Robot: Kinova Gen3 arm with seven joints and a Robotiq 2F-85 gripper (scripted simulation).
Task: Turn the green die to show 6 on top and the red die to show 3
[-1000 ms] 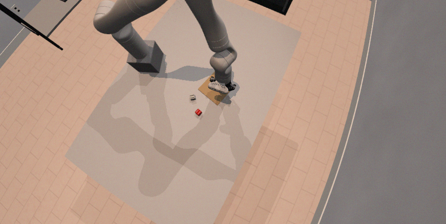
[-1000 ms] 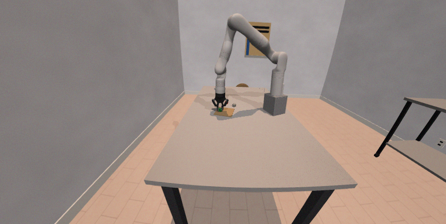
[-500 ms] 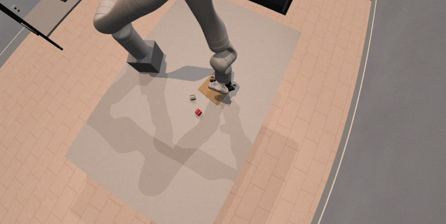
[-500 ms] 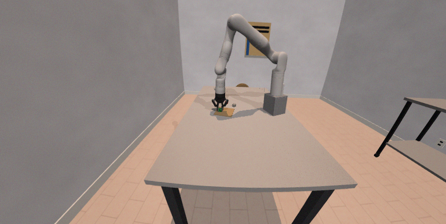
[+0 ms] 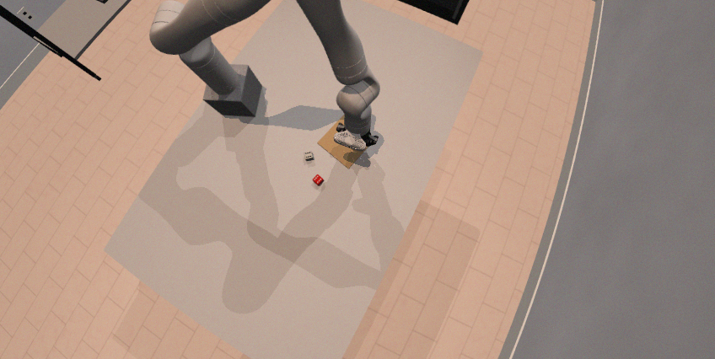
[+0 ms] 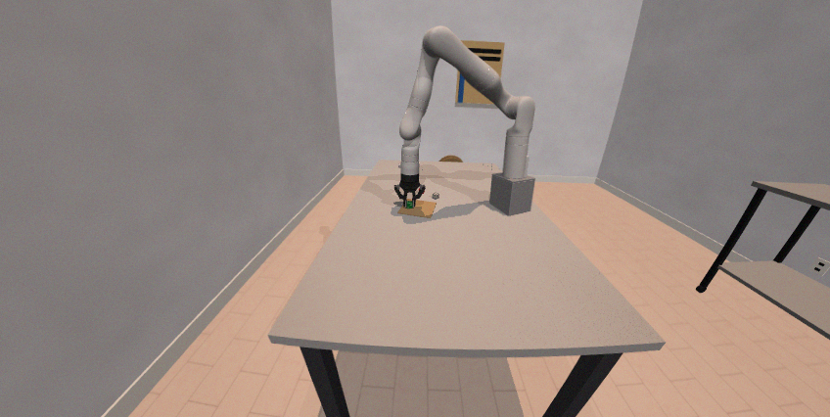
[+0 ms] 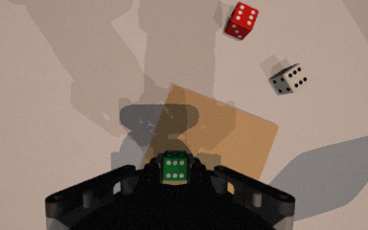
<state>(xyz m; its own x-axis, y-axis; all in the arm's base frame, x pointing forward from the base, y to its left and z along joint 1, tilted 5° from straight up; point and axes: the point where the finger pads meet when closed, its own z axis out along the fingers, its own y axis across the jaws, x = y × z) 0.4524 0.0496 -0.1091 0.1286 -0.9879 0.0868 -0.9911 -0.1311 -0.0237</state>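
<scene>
Now: hand 10 mm above the green die. Also, from my hand: white die (120 mm behind, 110 mm to the right, 10 mm below); then red die (50 mm behind, 170 mm to the right, 10 mm below); then tan mat (40 mm behind, 10 mm to the right, 20 mm below).
</scene>
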